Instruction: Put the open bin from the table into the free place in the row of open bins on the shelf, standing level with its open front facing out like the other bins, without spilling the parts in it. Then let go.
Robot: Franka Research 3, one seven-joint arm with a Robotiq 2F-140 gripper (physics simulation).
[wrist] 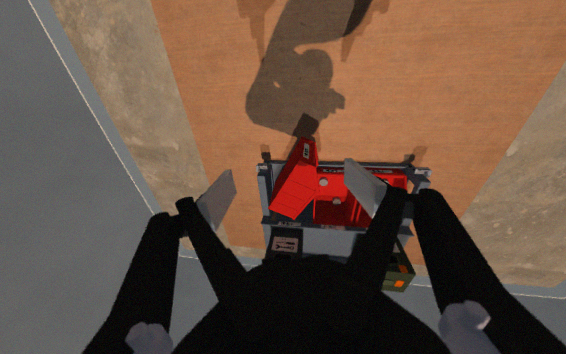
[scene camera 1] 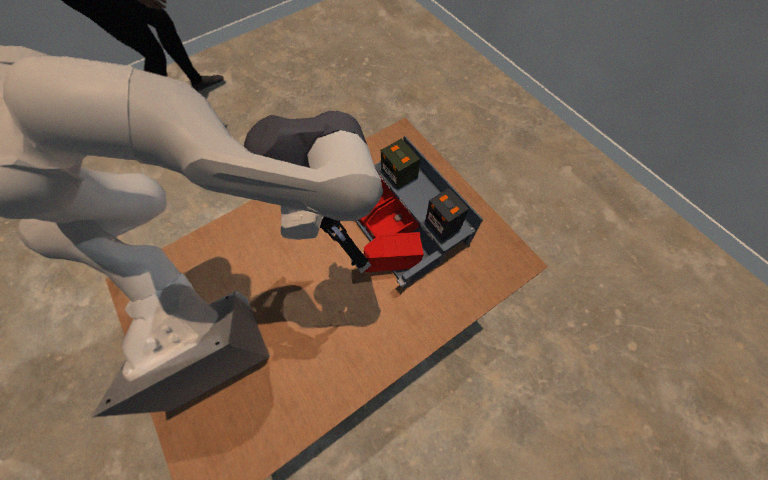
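Note:
The red open bin point(scene camera 1: 393, 253) point(wrist: 296, 189) lies askew and tilted at one end of the bin row on the grey shelf point(scene camera 1: 421, 195) point(wrist: 263, 195). Its smooth outer walls face up, and its labelled end sticks out past the shelf's front edge. Its inside and any parts in it are hidden. Beside it, a red row bin point(scene camera 1: 390, 217) point(wrist: 332, 212) stands with round parts in it; a further red row bin is partly hidden behind a finger in the wrist view. My gripper point(scene camera 1: 363, 264) point(wrist: 288, 176) is open and empty, with its fingers wide apart above the shelf's front.
A black toolbox point(scene camera 1: 446, 216) point(wrist: 285, 245) and a green toolbox point(scene camera 1: 399, 164) point(wrist: 399, 281) stand on the shelf behind the bins. The shelf stands on the wooden table point(scene camera 1: 351, 362) point(wrist: 425, 75). A person's legs point(scene camera 1: 169, 48) show on the floor beyond the table.

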